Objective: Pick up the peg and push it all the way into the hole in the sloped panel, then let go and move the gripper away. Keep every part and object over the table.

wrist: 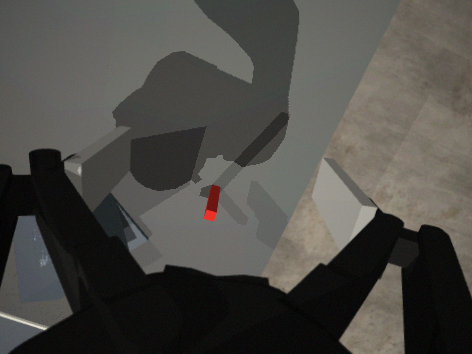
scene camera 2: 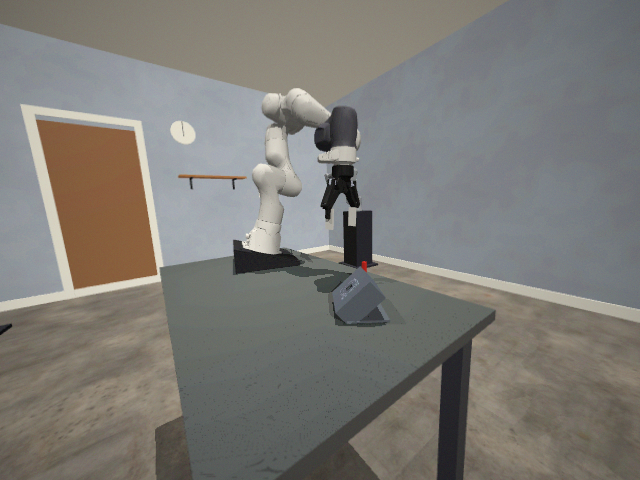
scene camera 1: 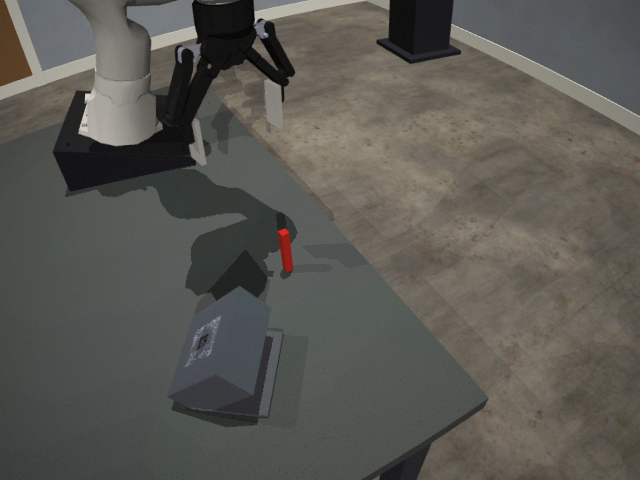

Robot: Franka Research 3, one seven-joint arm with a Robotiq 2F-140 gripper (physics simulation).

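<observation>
A red square peg (scene camera 1: 285,251) (scene camera 2: 364,267) (wrist: 212,202) stands upright on the table; in scene camera 2 its lower part is hidden behind the block. A grey block with a sloped panel (scene camera 1: 237,335) (scene camera 2: 364,299) (wrist: 35,270) stands nearer the front table edge in scene camera 1. Its square hole (scene camera 1: 203,340) (scene camera 2: 349,287) has a pale speckled border and holds no peg. My gripper (scene camera 1: 236,131) (scene camera 2: 341,220) (wrist: 225,163) is open and empty, pointing down, high above the table. In the wrist view the peg appears between the widely spread fingers, well below them.
The dark robot base (scene camera 1: 124,167) (scene camera 2: 263,262) stands at the back of the table (scene camera 1: 361,361) (scene camera 2: 258,361) (wrist: 75,50). The table's right edge runs fairly near the peg, with floor beyond. A dark pedestal (scene camera 1: 419,25) (scene camera 2: 364,237) stands on the floor behind.
</observation>
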